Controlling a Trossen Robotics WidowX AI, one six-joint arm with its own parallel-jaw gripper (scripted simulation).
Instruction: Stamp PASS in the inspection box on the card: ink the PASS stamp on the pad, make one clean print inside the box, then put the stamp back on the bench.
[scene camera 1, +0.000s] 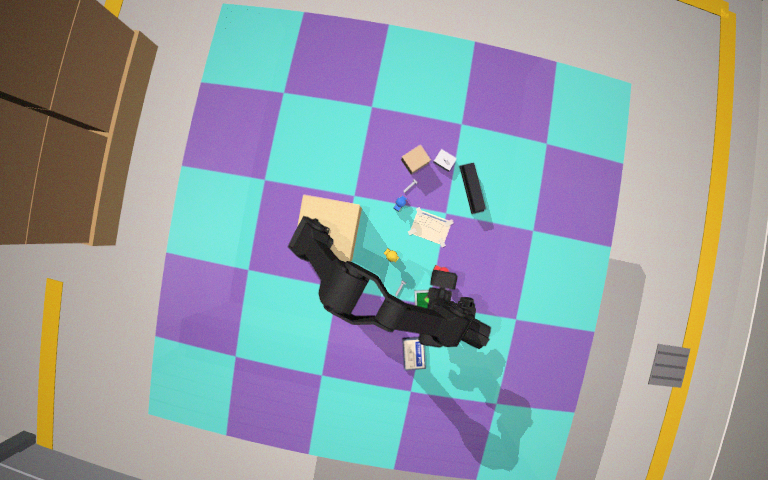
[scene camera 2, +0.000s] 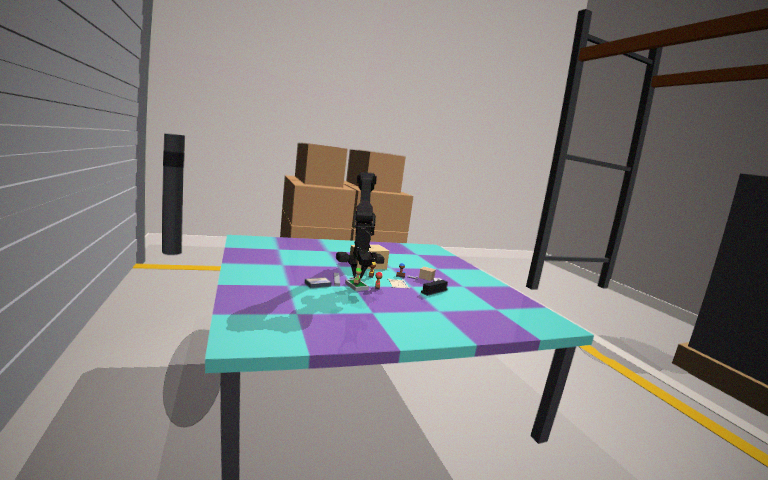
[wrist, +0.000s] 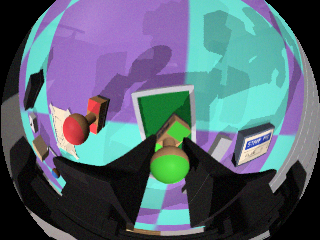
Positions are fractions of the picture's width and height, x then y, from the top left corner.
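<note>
A red-knobbed stamp (wrist: 0.24, 0.54) is visible to me, and so is a green-knobbed stamp (wrist: 0.53, 0.69). I can see my own gripper as well (wrist: 0.53, 0.59).
</note>
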